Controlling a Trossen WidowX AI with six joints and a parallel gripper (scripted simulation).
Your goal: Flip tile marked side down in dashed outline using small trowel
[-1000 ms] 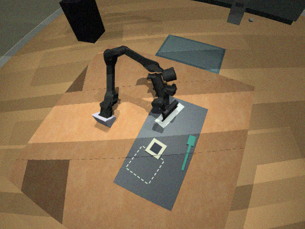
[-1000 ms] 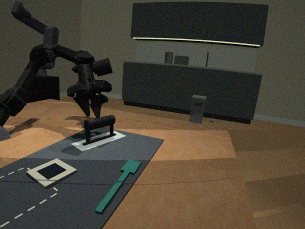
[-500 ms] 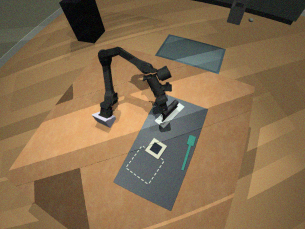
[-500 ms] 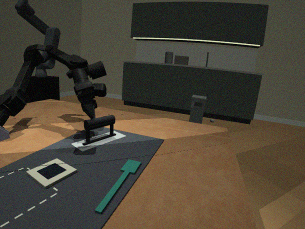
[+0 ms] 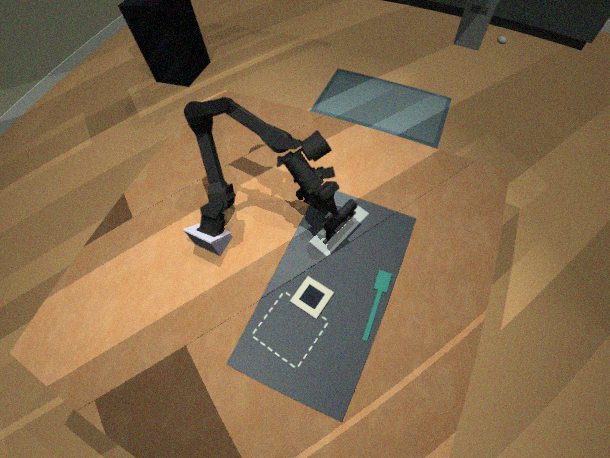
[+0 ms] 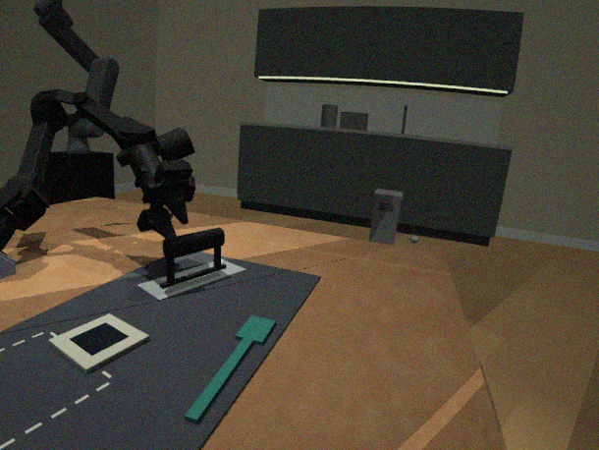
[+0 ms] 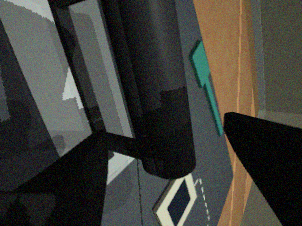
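Right now the dark mat is 18 cm to the right of my gripper tip, 11 cm below it and 6 cm ahead of it. The rest, counted from my gripper tip: teal long-handled spatula 20 cm ahead, 17 cm to the right, 8 cm below; tile 23 cm to the right, 8 cm below, 2 cm ahead.
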